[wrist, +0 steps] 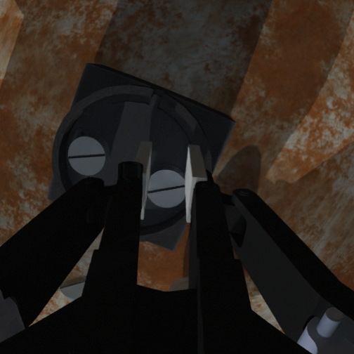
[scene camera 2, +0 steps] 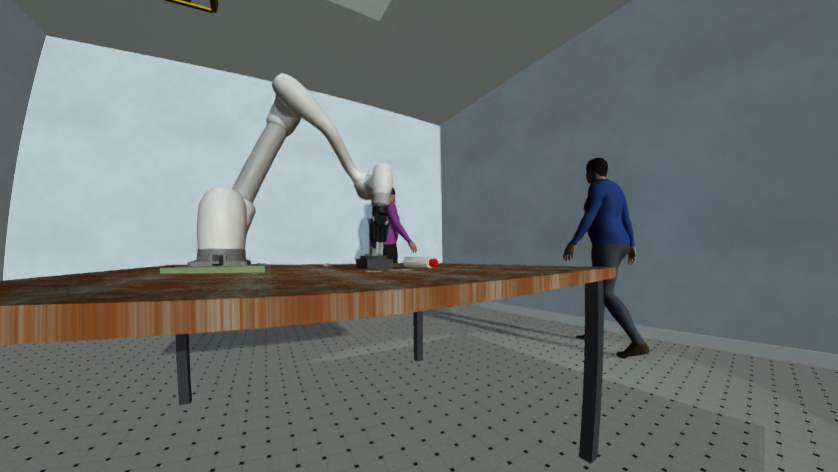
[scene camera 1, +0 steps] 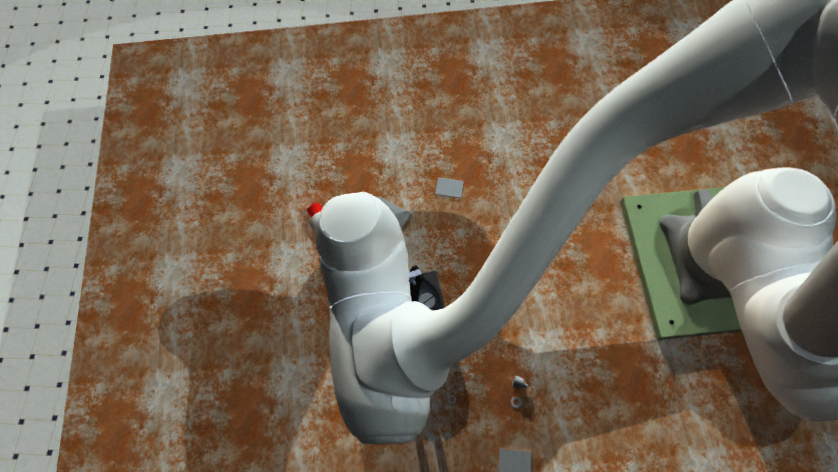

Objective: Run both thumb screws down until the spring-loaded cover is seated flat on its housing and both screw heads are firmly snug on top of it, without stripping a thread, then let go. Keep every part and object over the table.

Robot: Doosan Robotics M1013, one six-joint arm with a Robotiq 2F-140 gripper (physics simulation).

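Where they show: arm's base, origin of its link: [scene camera 2: 222, 265] [scene camera 1: 715, 256].
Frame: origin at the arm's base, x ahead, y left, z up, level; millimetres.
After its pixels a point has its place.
In the wrist view, two round grey slotted screw heads stand on the dark cover [wrist: 120, 91], which lies on the dark square housing [wrist: 217, 129] [scene camera 2: 375, 262] {y -19, x 581, z 7 mm}. My gripper [wrist: 168, 160] [scene camera 2: 377, 250] {y 67, x 624, z 35 mm} points down and is shut on the near thumb screw [wrist: 167, 196], with a pale fingertip at each side of its head. The other thumb screw [wrist: 86, 162] stands free to the left of the fingers. In scene camera 1, the arm hides much of the housing [scene camera 1: 433, 280] {y -2, x 551, z 21 mm}, and one screw head [scene camera 1: 426, 300] {y 42, x 569, z 43 mm} shows. Whether the cover lies flat cannot be told.
A white bottle [scene camera 2: 416, 262] {y -129, x 720, z 7 mm} with a red cap [scene camera 2: 433, 262] {y -193, x 764, z 7 mm} [scene camera 1: 314, 209] {y -179, x 774, z 21 mm} lies beside the housing. Grey plates [scene camera 1: 449, 187] {y -217, x 494, z -15 mm} [scene camera 1: 515, 459] {y 327, x 444, z -16 mm}, a small cone [scene camera 1: 519, 382] {y 200, x 418, z 1 mm} and a ring [scene camera 1: 516, 402] {y 236, x 423, z -16 mm} lie on the table. The arm's base stands on a green plate [scene camera 1: 643, 263] {y 1, x 143, z 3 mm}. Two people stand beyond the table.
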